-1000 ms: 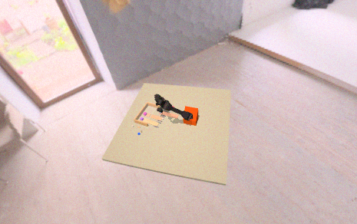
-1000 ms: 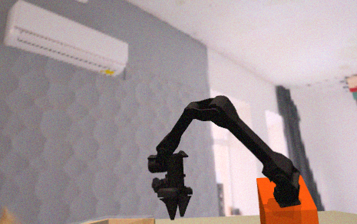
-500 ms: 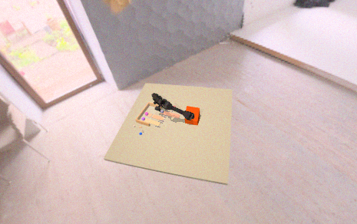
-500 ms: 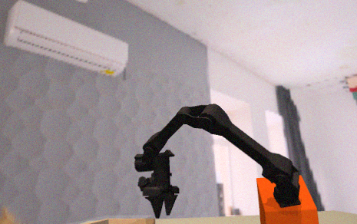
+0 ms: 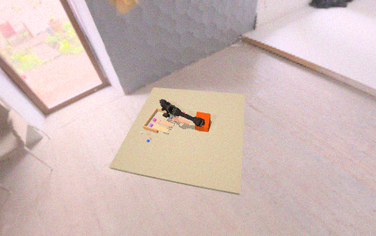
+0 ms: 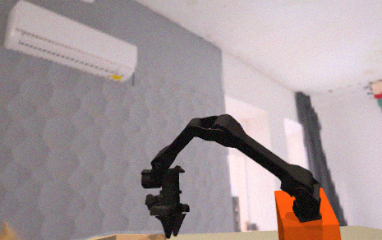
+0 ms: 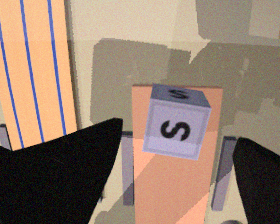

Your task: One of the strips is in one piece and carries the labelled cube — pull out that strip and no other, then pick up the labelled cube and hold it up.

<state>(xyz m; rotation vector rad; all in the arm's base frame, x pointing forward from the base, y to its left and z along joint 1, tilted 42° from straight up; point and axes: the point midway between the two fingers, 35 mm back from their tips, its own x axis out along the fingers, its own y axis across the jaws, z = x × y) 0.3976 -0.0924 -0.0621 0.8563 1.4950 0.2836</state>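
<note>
My gripper tip is 3 cm above the labelled cube.
</note>
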